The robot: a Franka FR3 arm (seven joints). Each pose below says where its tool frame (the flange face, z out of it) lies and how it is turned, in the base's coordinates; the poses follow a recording.
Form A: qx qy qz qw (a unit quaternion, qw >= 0); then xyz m.
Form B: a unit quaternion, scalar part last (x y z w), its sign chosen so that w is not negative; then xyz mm. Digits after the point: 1 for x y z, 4 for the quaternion.
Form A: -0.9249 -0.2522 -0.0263 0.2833 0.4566 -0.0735 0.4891
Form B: -0.9249 -0.2522 -0.0263 0.2833 456.6 -73.5 489.1
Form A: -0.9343 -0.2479 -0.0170 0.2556 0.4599 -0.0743 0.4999
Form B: -0.9343 -0.2479 -0.0170 0.2556 459.9 -74.3 499.9
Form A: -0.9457 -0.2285 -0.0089 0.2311 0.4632 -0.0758 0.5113
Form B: -0.9457 -0.2285 -0.0089 0.2311 463.2 -75.8 511.3
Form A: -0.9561 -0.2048 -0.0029 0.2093 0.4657 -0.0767 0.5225
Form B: -0.9561 -0.2048 -0.0029 0.2093 465.7 -76.7 522.5
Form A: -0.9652 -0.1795 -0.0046 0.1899 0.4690 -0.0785 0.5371
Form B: -0.9652 -0.1795 -0.0046 0.1899 469.0 -78.5 537.1
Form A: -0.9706 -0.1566 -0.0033 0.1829 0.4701 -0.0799 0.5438
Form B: -0.9706 -0.1566 -0.0033 0.1829 470.1 -79.9 543.8
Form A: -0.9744 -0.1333 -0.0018 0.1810 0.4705 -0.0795 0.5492
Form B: -0.9744 -0.1333 -0.0018 0.1810 470.5 -79.5 549.2
